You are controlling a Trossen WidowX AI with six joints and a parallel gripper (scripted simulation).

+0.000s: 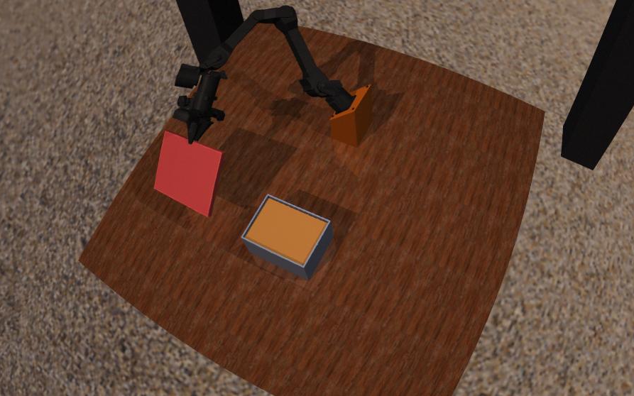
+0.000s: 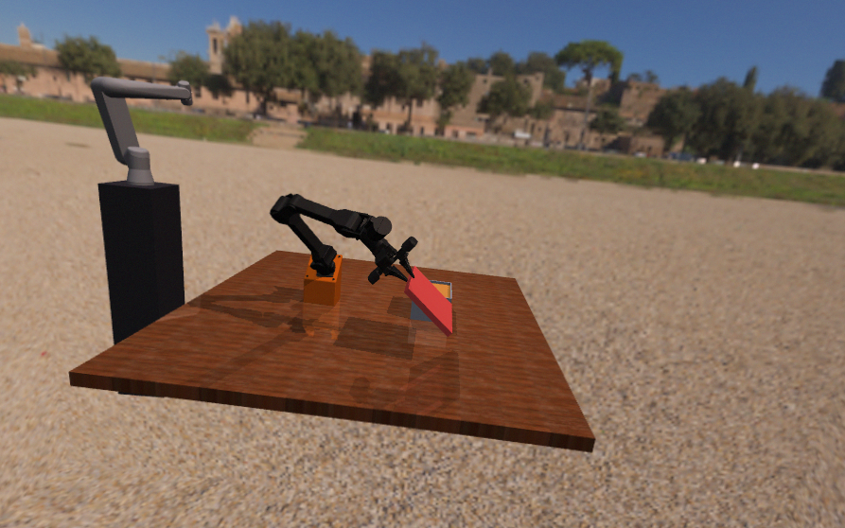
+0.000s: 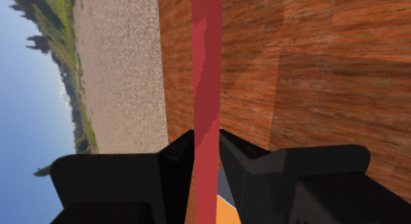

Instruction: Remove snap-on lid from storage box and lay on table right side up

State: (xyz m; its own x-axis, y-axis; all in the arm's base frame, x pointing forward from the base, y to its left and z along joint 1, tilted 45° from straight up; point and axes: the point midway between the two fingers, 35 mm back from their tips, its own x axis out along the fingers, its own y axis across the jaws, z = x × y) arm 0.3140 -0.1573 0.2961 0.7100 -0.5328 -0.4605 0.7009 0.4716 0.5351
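Now: gripper tip 70 mm short of the red lid and 50 mm above it. From my gripper tip the other things lie so: storage box: 90 mm ahead, 320 mm to the left, 180 mm below.
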